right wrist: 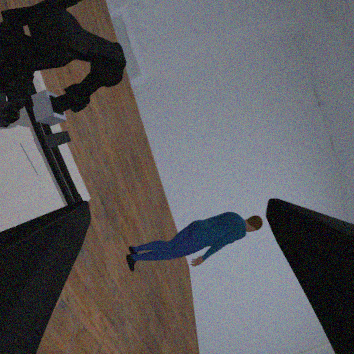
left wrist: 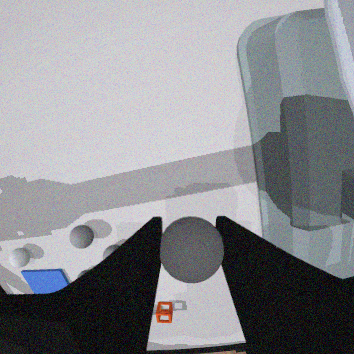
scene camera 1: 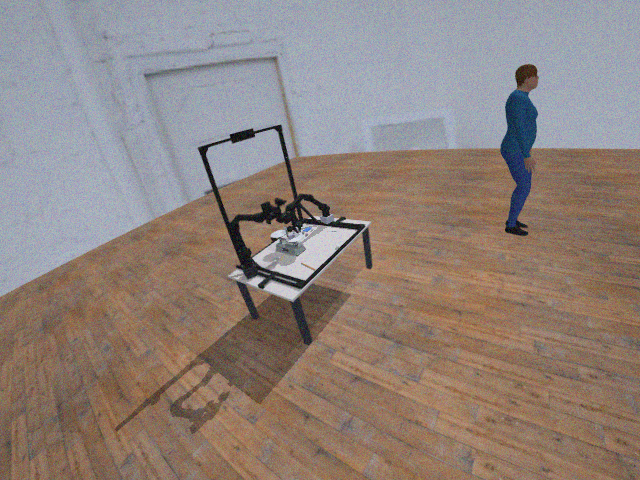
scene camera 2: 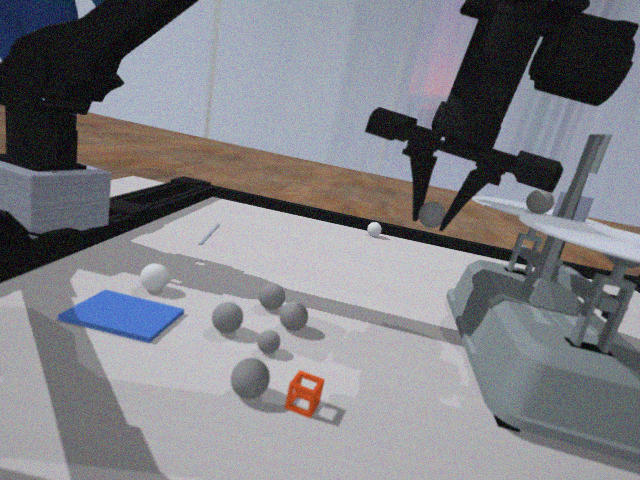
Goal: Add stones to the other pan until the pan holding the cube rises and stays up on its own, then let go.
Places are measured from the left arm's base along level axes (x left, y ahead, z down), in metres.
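Pixels of known places: left gripper, fingertip midpoint: (left wrist: 188,224) (scene camera 1: 299,232) (scene camera 2: 427,225); right gripper, fingertip midpoint: (right wrist: 179,208) (scene camera 1: 286,206); left arm's base, link origin: (right wrist: 56,105) (scene camera 1: 326,215) (scene camera 2: 41,163); right arm's base, link origin: (scene camera 1: 248,266).
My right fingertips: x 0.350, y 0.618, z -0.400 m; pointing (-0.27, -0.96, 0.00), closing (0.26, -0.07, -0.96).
Observation:
For each thing: its middle in the pictures, then the offset to it from my right fingertips. "*": a spot on its surface instead.
- dark grey round stone, body centre: (left wrist: 190,248) (scene camera 2: 431,214) dx -0.247, dy -0.188, dz +0.361 m
- balance scale, body centre: (scene camera 2: 562,256) (scene camera 1: 287,238) dx -0.241, dy -0.059, dz +0.371 m
- grey stone, body centre: (scene camera 2: 539,201) dx -0.165, dy -0.085, dz +0.330 m
- far pan, surface spot: (scene camera 2: 496,203) * dx -0.158, dy -0.127, dz +0.344 m
- pale blue-grey block, body centre: (scene camera 2: 571,207) dx -0.171, dy -0.054, dz +0.329 m
- orange open-frame cube, body centre: (scene camera 2: 304,393) (left wrist: 164,311) dx -0.454, dy -0.225, dz +0.478 m
- blue slab, body centre: (scene camera 2: 125,314) (left wrist: 48,284) dx -0.436, dy -0.408, dz +0.485 m
- smaller white ball, body centre: (scene camera 2: 374,229) dx +0.109, dy -0.317, dz +0.474 m
My left gripper (scene camera 2: 429,224) (left wrist: 188,224) is shut on a dark grey round stone (scene camera 2: 431,214) (left wrist: 192,250), held above the table beside the balance scale (scene camera 2: 547,361) (left wrist: 295,60). In scene camera 2 another grey stone (scene camera 2: 539,201) rests on the scale's pans; which pan is unclear. The near white pan (scene camera 2: 594,235) hangs lower in the picture than the far pan (scene camera 2: 496,203). A pale blue-grey block (scene camera 2: 584,207) shows partly behind the post; I cannot tell if it is the cube. My right gripper (right wrist: 179,208) is open and empty, facing the wall and floor.
Several grey stones, including a large one (scene camera 2: 250,378), lie on the table. Near them are an orange open-frame cube (scene camera 2: 293,397) (left wrist: 164,312), a blue slab (scene camera 2: 121,315) (left wrist: 46,280) and a white ball (scene camera 2: 155,277) (left wrist: 20,257). A smaller white ball (scene camera 2: 374,228) lies near the far rail.

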